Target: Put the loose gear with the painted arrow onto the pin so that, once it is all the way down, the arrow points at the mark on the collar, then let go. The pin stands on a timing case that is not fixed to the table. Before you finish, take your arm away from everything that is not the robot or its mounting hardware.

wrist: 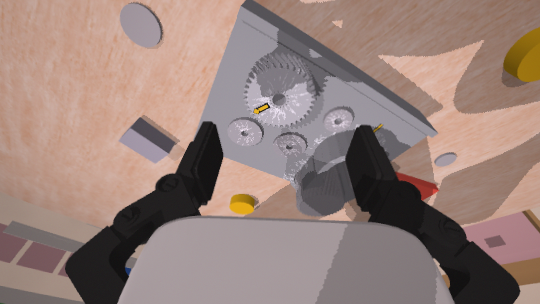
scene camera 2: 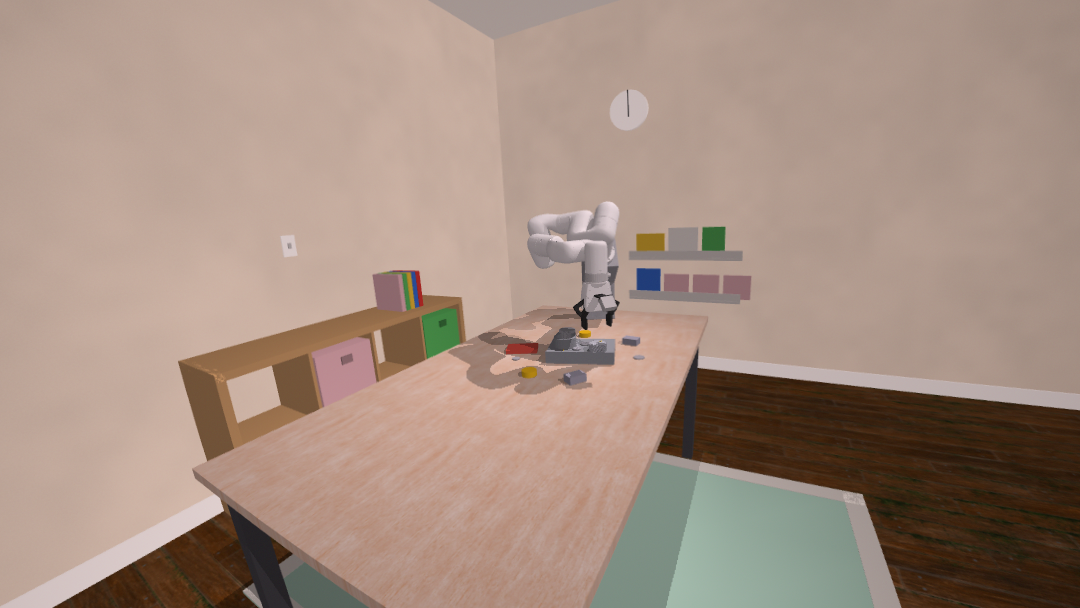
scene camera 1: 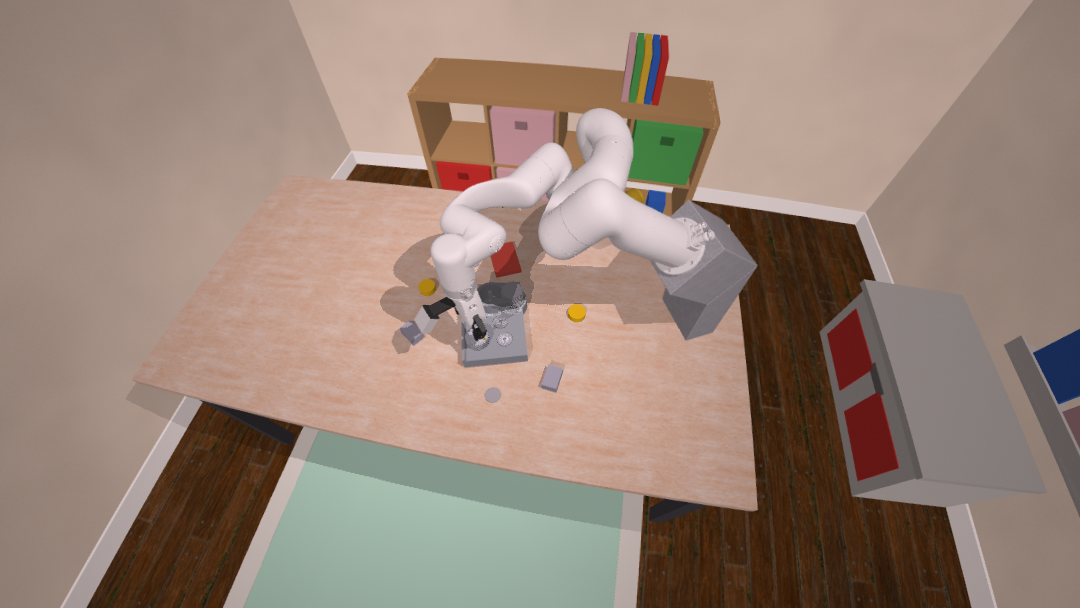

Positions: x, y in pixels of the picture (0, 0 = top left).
Labels:
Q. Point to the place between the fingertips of my gripper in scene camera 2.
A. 597, 327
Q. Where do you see a grey timing case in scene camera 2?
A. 560, 351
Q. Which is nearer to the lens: the grey block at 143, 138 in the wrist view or the grey timing case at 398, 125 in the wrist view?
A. The grey timing case.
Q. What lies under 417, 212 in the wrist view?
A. My gripper.

